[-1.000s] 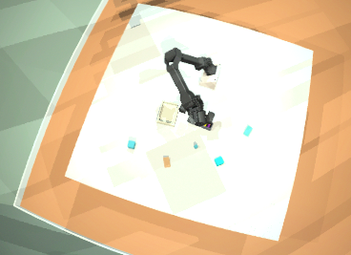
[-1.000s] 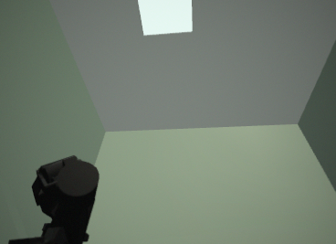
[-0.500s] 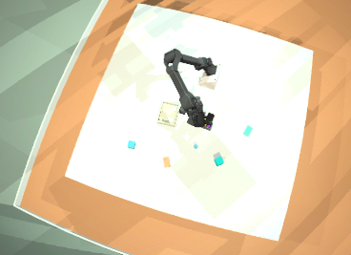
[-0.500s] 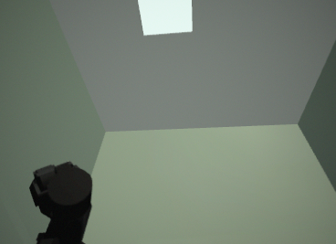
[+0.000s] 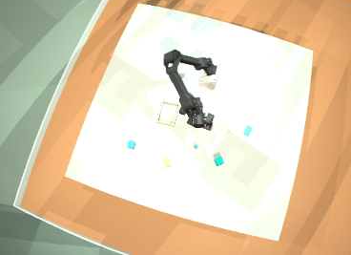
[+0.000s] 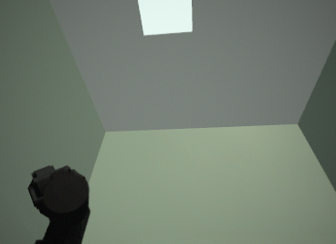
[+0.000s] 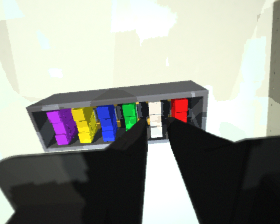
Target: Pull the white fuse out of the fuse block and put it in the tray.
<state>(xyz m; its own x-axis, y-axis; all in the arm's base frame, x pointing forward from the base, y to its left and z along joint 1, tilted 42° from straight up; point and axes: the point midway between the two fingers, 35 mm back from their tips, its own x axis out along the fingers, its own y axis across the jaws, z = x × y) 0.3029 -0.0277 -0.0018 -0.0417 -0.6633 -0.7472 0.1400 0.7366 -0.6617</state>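
Right now the white fuse is 20 mm below my gripper tip. Round my gripper tip: cream tray 160 mm to the right, 40 mm below; orange block 270 mm ahead, 90 mm to the right, 40 mm below; teal block 230 mm ahead, 310 mm to the right, 30 mm below.
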